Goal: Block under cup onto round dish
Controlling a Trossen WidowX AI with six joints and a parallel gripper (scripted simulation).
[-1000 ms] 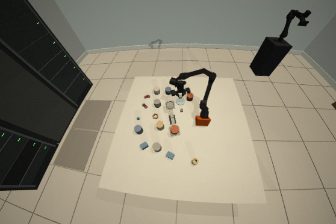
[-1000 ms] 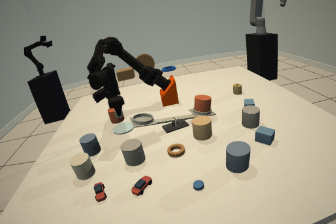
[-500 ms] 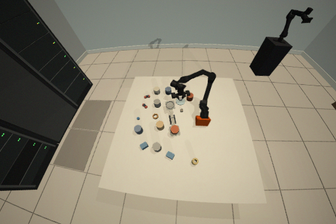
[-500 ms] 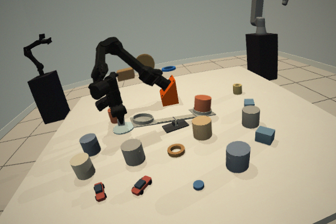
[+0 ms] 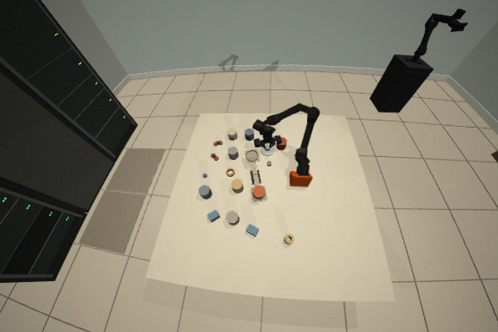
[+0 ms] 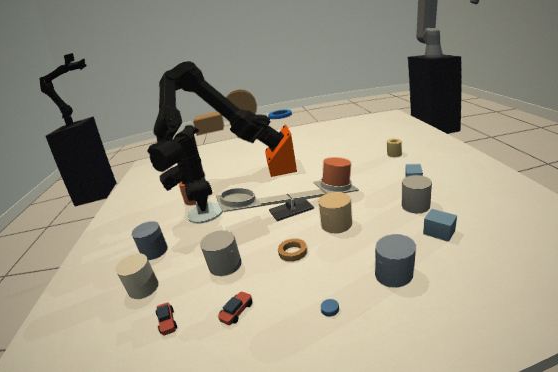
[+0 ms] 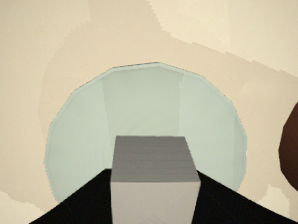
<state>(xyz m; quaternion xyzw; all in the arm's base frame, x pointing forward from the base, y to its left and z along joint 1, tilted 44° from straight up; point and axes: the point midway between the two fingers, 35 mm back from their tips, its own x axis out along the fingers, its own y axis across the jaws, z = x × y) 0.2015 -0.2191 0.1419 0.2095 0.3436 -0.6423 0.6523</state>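
The grey block is 10 mm above my gripper tip. Round my gripper tip: round dish (10 mm below).
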